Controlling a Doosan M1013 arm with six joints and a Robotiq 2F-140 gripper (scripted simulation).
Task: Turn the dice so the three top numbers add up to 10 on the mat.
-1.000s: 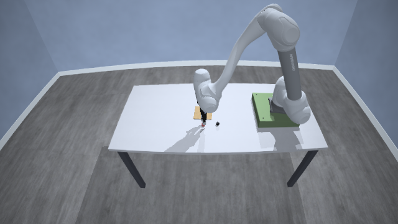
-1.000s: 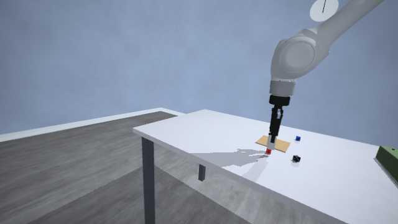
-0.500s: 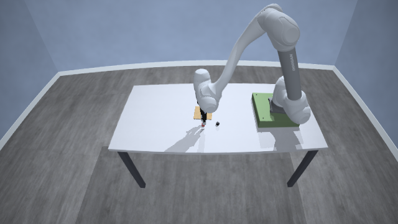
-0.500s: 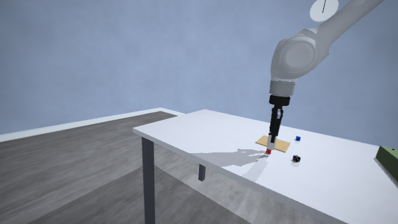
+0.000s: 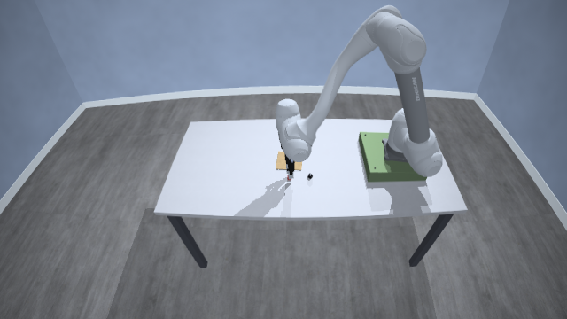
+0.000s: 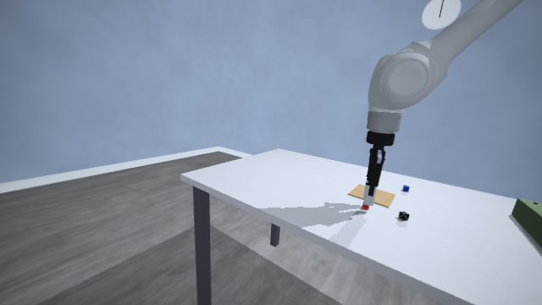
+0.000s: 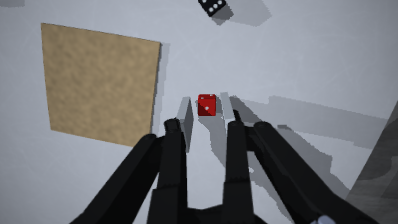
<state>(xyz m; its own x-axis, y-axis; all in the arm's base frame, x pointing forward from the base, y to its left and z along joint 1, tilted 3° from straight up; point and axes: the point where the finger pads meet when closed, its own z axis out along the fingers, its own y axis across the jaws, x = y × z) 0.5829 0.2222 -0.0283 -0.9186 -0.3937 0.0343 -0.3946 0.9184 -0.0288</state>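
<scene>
Right now the red die is 5 cm below my hand. Round my hand: black die: 10 cm behind, 2 cm to the right, 5 cm below; then blue die: 5 cm behind, 29 cm to the right, 5 cm below; then tan mat: 3 cm ahead, 13 cm to the right, 5 cm below.
</scene>
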